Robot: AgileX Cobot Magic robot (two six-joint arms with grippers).
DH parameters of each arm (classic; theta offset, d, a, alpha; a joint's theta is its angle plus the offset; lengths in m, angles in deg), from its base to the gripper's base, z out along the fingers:
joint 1: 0 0.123 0 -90
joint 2: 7.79 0 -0.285 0
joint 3: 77.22 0 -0.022 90
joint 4: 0 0.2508 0 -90
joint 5: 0 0 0.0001 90
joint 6: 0 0.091 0 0
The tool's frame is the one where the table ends.
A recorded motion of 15 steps. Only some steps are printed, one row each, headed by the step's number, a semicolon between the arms.
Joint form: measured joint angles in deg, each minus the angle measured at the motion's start. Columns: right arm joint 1, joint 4, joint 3, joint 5, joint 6, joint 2; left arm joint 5, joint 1, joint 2, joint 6, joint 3, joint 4.
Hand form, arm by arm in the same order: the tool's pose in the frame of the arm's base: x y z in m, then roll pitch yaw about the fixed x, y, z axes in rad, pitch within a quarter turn. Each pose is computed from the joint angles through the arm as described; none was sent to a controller.
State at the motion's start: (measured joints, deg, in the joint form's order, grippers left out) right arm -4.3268 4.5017 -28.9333 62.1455 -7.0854 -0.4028; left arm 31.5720 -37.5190 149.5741 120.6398 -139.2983 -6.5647
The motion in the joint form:
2: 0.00 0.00 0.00 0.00 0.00 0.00; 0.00 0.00 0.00 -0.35 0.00 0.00
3: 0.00 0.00 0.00 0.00 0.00 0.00; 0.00 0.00 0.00 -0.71 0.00 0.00
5: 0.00 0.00 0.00 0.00 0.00 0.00; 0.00 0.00 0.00 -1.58 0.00 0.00
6: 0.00 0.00 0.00 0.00 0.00 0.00; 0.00 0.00 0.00 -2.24 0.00 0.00
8: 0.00 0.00 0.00 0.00 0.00 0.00; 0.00 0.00 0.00 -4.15 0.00 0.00
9: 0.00 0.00 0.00 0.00 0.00 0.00; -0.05 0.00 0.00 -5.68 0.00 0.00
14: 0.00 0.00 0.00 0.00 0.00 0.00; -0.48 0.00 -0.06 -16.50 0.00 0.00
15: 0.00 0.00 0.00 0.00 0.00 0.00; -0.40 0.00 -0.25 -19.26 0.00 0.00
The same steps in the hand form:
2: -0.0071 0.0069 0.2769 -3.0458 1.0854 -3.0305; 0.4627 -0.3622 0.1771 2.2469 -0.3073 0.6033
3: -0.0071 0.0069 0.2769 -3.0458 1.0854 -3.0305; 0.4627 -0.3622 0.1771 2.2456 -0.3024 0.6074
5: -0.0071 0.0069 0.2769 -3.0458 1.0854 -3.0305; 0.4627 -0.3622 0.1771 2.2427 -0.2905 0.6173
6: -0.0071 0.0069 0.2769 -3.0458 1.0854 -3.0305; 0.4627 -0.3622 0.1771 2.2406 -0.2815 0.6248
8: -0.0071 0.0069 0.2769 -3.0458 1.0854 -3.0305; 0.4627 -0.3622 0.1771 2.2349 -0.2553 0.6462
9: -0.0071 0.0069 0.2769 -3.0458 1.0854 -3.0305; 0.4628 -0.3622 0.1772 2.2300 -0.2344 0.6634
14: -0.0071 0.0069 0.2769 -3.0458 1.0854 -3.0305; 0.4631 -0.3624 0.1784 2.2031 -0.0852 0.7806
15: -0.0071 0.0069 0.2769 -3.0458 1.0854 -3.0305; 0.4629 -0.3622 0.1802 2.1993 -0.0465 0.8090

